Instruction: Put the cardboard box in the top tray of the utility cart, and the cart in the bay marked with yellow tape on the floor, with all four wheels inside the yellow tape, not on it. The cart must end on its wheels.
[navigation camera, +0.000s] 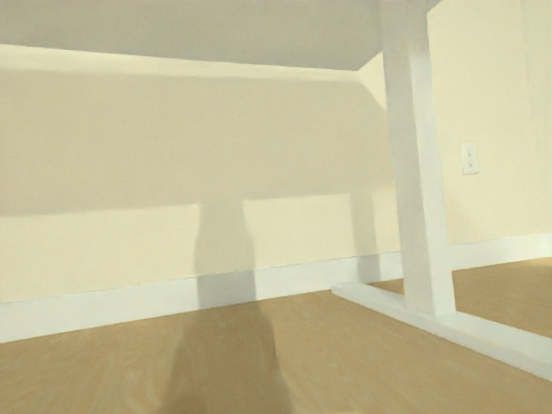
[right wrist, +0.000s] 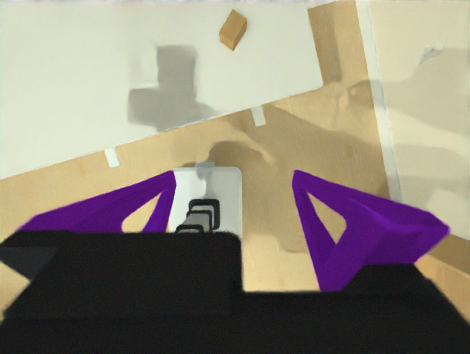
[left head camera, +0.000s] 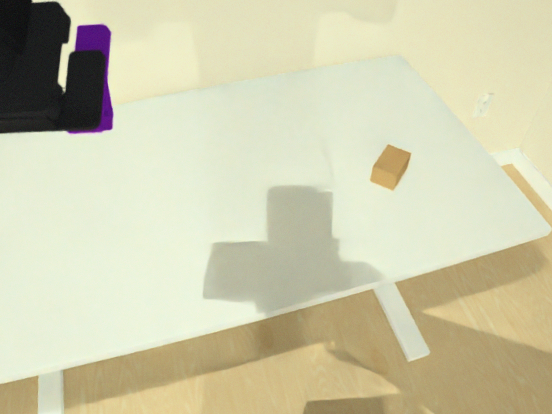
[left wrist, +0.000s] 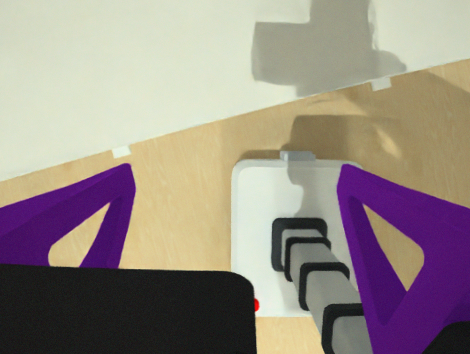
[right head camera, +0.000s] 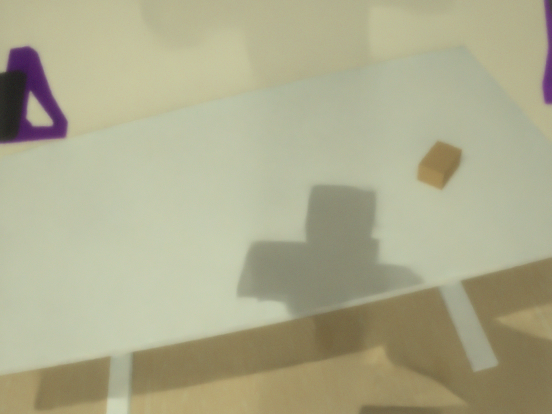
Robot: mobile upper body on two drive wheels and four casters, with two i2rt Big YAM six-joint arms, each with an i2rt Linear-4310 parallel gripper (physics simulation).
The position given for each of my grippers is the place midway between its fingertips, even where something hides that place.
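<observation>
The left head camera gives me my left gripper [left head camera: 51,123], together with a brown cardboard box [left head camera: 387,171] and a white table [left head camera: 199,211]. Through the right head camera I see my left gripper [right head camera: 21,134] as well, and also the brown cardboard box [right head camera: 437,167] and the white table [right head camera: 298,199]. In the left wrist view there are my left gripper [left wrist: 236,176] and the white table [left wrist: 84,84], while the brown cardboard box is out of frame in the left wrist view. The right wrist view shows me my right gripper [right wrist: 234,177] and the white table [right wrist: 83,83]. As for the navigation camera, I see the white table [navigation camera: 338,42] there, but the brown cardboard box is out of frame in the navigation camera view.
</observation>
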